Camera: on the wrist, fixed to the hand. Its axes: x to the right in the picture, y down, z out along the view.
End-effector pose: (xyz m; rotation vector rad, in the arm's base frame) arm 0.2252 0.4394 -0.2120 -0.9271 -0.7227 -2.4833
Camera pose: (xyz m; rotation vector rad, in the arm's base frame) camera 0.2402 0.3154 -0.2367 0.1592 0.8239 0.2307
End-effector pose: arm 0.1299 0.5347 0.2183 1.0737 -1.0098 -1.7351
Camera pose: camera 0.2303 0.4921 0.2841 -0.3589 -0.5004 1.2377
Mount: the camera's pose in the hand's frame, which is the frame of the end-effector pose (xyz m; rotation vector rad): -0.0057 0.0977 -0.0815 0.0297 -1.0459 -2.8560
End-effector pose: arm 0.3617 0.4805 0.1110 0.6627 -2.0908 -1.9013
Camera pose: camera 0.3880 0.4168 0.2181 -0.9680 -0.2728 0.4529
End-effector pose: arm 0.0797 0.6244 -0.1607 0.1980 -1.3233 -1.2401
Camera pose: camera 0.2005 0.6268 -0.1203 -0.8190 0.3685 1.4072
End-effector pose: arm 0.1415 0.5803 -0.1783 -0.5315 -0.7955 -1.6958
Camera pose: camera 0.2415 0.5101 -0.2142 -0.1386 0.9330 1.0502
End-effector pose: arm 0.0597 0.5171 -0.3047 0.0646 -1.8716 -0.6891
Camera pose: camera 0.1595 0.5654 -0.2421 -1.5517 0.4873 1.2600
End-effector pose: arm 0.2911 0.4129 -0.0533 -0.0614 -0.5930 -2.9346
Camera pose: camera 0.3107 0.2929 -0.0913 0.3035 0.1284 0.2190
